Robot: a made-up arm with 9 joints.
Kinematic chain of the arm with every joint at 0, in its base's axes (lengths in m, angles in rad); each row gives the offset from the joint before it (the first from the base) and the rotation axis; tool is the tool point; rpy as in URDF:
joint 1: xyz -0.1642 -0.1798 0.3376 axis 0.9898 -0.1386 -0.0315
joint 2: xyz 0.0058 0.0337 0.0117 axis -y
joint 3: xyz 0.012 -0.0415 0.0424 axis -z
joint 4: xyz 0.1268 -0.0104 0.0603 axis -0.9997 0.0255 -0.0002
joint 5: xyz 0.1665 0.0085 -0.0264 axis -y
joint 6: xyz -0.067 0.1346 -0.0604 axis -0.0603 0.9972 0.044
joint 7: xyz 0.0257 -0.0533 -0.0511 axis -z
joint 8: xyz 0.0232 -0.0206 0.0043 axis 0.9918 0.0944 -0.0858
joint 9: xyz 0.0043 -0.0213 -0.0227 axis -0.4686 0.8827 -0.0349
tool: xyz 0.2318 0.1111 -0.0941 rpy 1.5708 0 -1.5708
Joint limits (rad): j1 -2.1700..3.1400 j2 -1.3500..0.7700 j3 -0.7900..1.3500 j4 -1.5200..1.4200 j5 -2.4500..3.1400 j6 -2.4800..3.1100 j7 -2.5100..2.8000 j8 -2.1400..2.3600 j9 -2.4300..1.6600
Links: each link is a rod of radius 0.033 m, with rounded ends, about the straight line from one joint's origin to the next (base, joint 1, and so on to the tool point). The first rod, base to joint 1, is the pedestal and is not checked.
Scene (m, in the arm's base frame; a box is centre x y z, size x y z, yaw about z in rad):
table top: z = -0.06
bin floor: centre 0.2 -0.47 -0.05 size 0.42 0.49 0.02 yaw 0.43
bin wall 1: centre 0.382 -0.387 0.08 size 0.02 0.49 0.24 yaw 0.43
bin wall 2: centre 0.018 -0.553 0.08 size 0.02 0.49 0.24 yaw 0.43
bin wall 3: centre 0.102 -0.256 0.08 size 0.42 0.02 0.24 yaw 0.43
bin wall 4: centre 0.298 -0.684 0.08 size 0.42 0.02 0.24 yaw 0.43
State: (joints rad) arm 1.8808 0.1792 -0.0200 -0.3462 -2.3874 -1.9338 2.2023 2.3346 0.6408
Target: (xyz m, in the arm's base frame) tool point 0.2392 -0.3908 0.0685
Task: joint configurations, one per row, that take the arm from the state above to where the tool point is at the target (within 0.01 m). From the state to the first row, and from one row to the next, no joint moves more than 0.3 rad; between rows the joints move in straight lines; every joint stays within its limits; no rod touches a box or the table.
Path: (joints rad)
1: 1.9805 0.0826 0.0784 -0.3641 -2.4500 -1.9147 2.0714 2.3374 0.7916

